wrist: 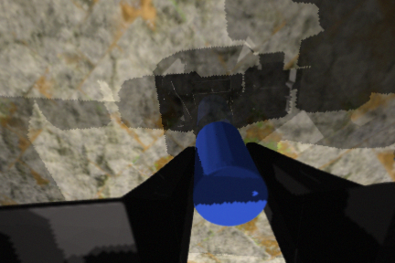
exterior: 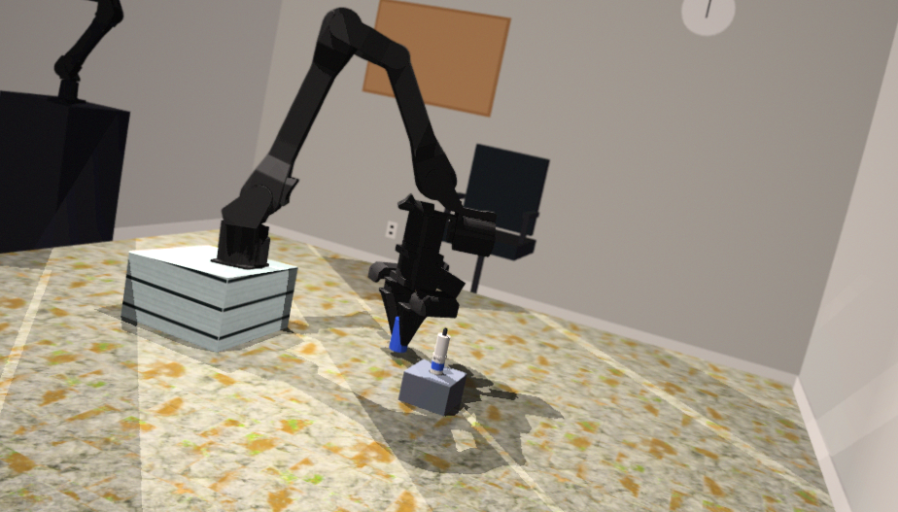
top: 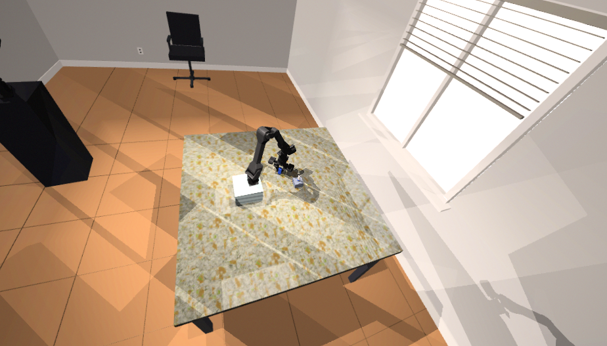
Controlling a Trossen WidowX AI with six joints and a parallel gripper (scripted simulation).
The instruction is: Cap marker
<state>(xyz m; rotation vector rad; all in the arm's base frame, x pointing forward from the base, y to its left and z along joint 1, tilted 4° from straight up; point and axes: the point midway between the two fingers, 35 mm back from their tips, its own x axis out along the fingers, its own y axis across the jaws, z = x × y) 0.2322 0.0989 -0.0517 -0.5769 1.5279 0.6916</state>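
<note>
Right now my gripper tip is 130 mm to the left of the grey holder block and 90 mm short of it. Round my gripper tip: blue cap 10 mm above.
</note>
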